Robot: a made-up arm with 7 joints. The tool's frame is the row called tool.
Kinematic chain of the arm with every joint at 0, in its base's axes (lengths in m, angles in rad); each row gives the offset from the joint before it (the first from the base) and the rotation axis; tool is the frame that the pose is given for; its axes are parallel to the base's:
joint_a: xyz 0 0 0.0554 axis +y
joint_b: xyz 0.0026 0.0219 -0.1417 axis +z
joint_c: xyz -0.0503 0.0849 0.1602 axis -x
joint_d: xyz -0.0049 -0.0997 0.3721 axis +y
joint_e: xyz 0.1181 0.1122 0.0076 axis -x
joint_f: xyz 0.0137 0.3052 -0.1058 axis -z
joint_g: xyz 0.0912 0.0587 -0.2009 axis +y
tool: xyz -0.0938 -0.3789 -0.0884
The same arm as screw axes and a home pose.
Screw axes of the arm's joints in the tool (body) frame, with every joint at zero. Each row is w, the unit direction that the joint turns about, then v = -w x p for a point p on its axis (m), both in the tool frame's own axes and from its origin. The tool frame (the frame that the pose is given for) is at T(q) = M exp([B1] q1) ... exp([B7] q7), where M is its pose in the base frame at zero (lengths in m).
B1 = (0, 1, 0, 0.0031, 0, -0.0766)
B2 = (0, 0, 1, -0.0824, 0.074, 0)
B3 = (-1, 0, 0, 0, -0.0154, 0.0025)
B4 = (0, 1, 0, -0.3875, 0, -0.1292)
B5 = (-1, 0, 0, 0, -0.3951, 0.015)
B6 = (0, 0, -1, -0.3202, 0.0026, 0)
B7 = (0, 1, 0, -0.0884, 0, 0.0938)
M: xyz 0.0766 0.1043 0.0585 (m) rpy 0 0 0 (deg, as in URDF)

